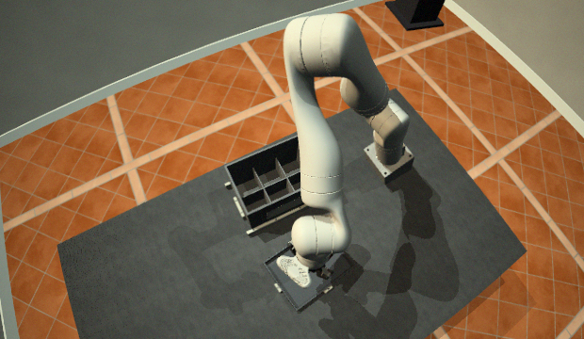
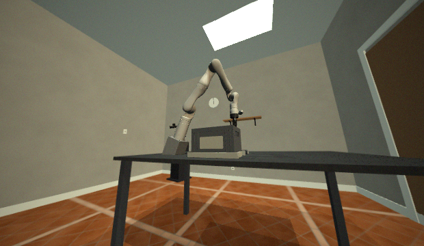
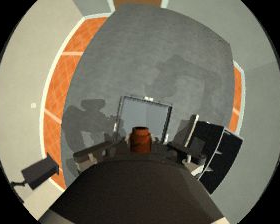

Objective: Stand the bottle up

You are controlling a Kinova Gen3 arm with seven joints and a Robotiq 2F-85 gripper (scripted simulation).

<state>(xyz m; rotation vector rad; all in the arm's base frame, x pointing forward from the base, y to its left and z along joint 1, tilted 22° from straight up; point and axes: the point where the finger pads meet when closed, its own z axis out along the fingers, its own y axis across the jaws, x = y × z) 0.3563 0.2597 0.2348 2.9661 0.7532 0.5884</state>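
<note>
Now: hand 40 mm past the brown bottle and 20 mm to the left of it. From my hand the other things lie so: dark crate: 300 mm to the right, 120 mm below; dark tray: 30 mm behind, 20 mm to the right, 190 mm below.
</note>
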